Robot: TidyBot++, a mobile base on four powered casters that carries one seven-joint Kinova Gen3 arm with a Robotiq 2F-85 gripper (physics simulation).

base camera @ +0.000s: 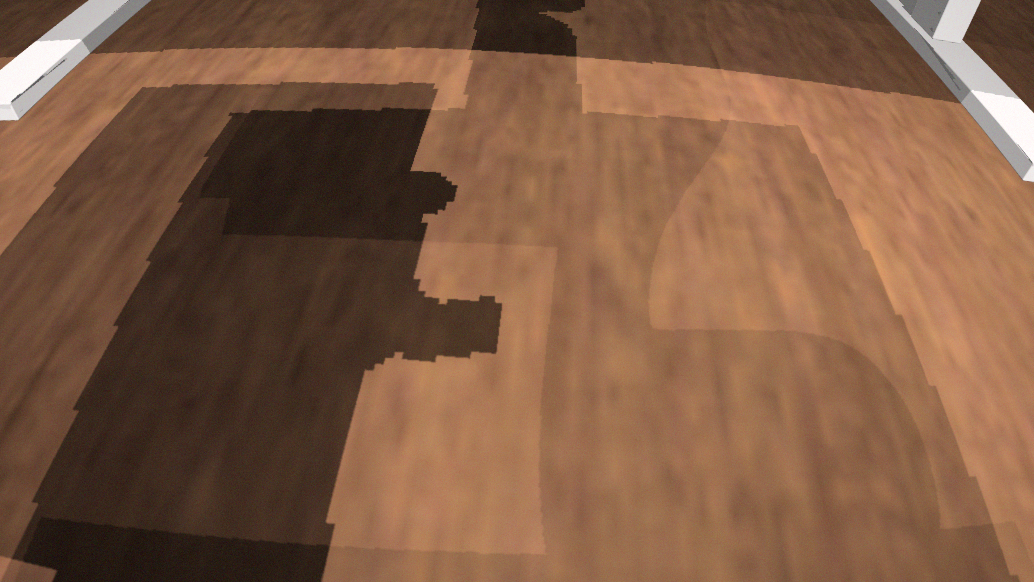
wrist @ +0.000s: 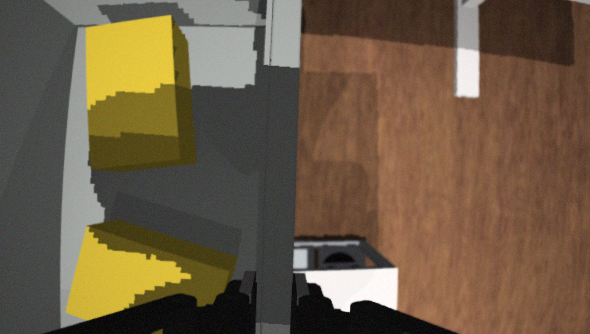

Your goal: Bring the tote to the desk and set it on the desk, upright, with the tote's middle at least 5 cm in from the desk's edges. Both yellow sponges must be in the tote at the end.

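Places are measured from the arm's base along level axes (x down, y ahead, z right), in millimetres.
Pixels of known places: gripper, fingertip midpoint: (wrist: 274,291).
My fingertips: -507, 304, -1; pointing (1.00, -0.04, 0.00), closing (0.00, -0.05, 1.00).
Ahead of a thing's pixels: the offset from my fingertips to its top centre, as dx, dy, dz. Level surfaces: height alone.
The grey tote {-28, +47, -90} (wrist: 280,175) fills the left half of the wrist view. One yellow sponge {+53, +113, -97} (wrist: 132,60) lies in it toward the top, and the other yellow sponge {+46, -22, -86} (wrist: 115,270) lies in it lower down, turned at an angle and partly hidden by a black finger. My gripper (wrist: 274,291) is shut on the tote's side wall, one finger on each side. The tote is held over the floor, and its far parts are out of view. The tote and gripper do not show in the base view. The desk's top does not show clearly.
White foot bars, which look like a desk's, lie at the left (base camera: 50,61) and right (base camera: 969,83) of the base view; one white bar (wrist: 467,75) shows in the wrist view. The white robot base (wrist: 355,285) is at the bottom. Shadows cross the wooden floor {dx +903} (base camera: 615,433).
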